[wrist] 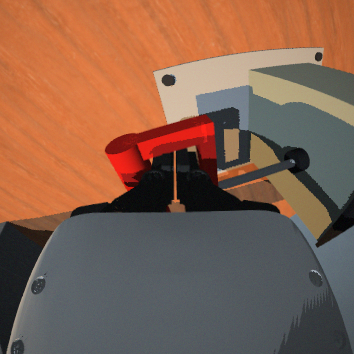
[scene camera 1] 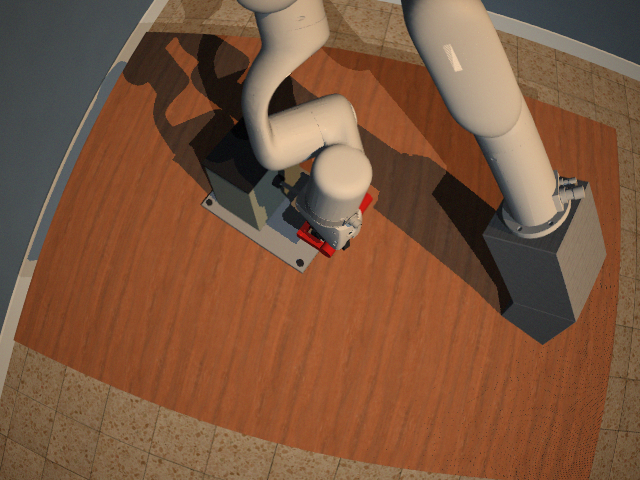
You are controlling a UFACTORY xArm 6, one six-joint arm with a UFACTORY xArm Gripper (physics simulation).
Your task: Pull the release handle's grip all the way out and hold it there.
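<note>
The release handle is a red frame [scene camera 1: 312, 240] [wrist: 175, 135] with a thick round grip [scene camera 1: 366, 202] [wrist: 122, 152] on its outer side. A dark rod [wrist: 257, 174] joins the frame to the housing [scene camera 1: 235, 204] [wrist: 305, 120], with a length of rod showing between them. My gripper [wrist: 174, 151] is shut and empty. Its fingers reach down inside the red frame, between the grip and the frame's rod-side bar. In the scene view the wrist covers most of the handle and the fingertips; whether they touch the grip is hard to tell.
The housing stands on a pale base plate [scene camera 1: 283, 251] [wrist: 215, 75] with dark bolts at its corners, on the wooden table [scene camera 1: 217, 330]. The arm's grey pedestal [scene camera 1: 527, 279] stands at the right. The arm's shadows fall across the table's back part.
</note>
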